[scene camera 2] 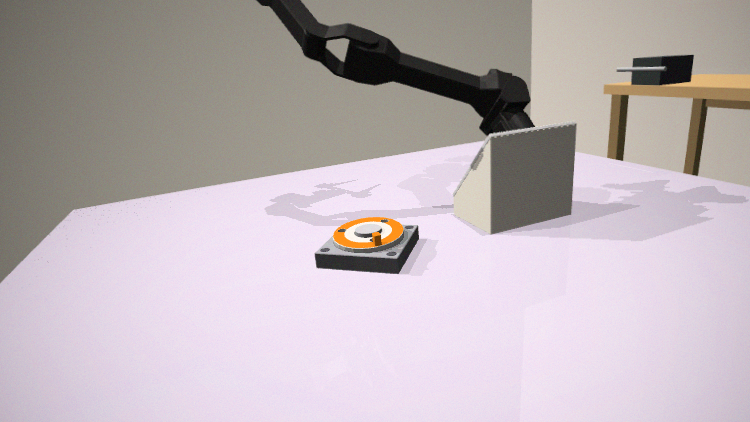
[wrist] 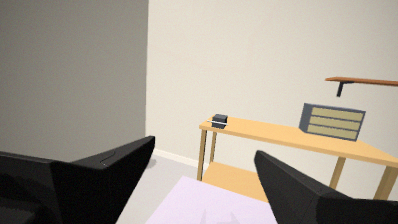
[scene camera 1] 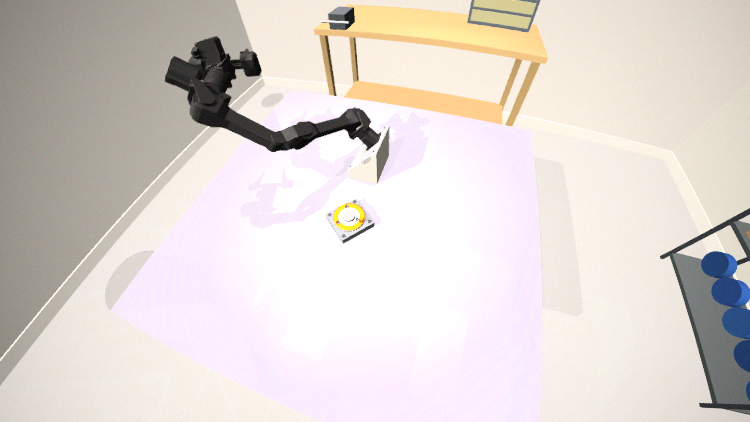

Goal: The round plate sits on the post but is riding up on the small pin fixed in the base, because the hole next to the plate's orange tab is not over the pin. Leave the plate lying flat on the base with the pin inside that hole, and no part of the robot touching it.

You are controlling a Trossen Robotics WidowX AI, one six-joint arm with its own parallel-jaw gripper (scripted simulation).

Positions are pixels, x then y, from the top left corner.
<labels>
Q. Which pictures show my gripper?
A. The wrist view and scene camera 1 only.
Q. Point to a dark grey square base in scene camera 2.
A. At 391,260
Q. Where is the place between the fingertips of my gripper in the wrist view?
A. At 205,148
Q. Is my gripper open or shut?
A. Open.
</labels>
